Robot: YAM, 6 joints.
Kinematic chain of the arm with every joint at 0, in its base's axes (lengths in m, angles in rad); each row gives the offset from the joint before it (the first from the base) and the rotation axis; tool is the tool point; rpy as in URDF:
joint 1: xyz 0 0 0.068 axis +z
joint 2: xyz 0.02 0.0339 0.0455 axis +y
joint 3: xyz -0.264 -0.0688 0 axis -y
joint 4: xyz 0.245 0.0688 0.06 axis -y
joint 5: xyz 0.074 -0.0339 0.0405 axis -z
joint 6: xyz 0.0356 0 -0.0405 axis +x
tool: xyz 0 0 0 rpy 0 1.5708 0
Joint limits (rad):
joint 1: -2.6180..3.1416
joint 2: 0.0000..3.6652
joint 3: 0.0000..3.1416
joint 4: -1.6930..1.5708
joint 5: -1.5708..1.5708
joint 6: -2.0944..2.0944
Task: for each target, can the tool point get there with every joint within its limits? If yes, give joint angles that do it. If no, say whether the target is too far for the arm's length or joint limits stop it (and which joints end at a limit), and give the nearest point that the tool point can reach.
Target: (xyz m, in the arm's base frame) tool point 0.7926 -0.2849 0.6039
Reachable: no: too far | nearest point 0.5246 -0.1886 0.4341 | short by 0.332 m
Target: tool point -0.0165 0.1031 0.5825
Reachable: yes | joints 1.8838 0.9129 1.5373 0.0764 0.4676 -0.9917
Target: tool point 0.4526 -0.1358 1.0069
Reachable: no: too far | nearest point 0.2900 -0.0870 0.6718 | short by 0.376 m
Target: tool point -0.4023 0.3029 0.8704
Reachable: no: too far | nearest point -0.2852 0.2147 0.6409 | short by 0.272 m
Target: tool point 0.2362 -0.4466 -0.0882
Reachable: yes | joints -1.0817 3.2000 2.6444 -1.1819 0.0373 -0.1757
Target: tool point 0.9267 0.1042 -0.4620
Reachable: no: too far | nearest point 0.5488 0.0617 -0.2154 | short by 0.453 m
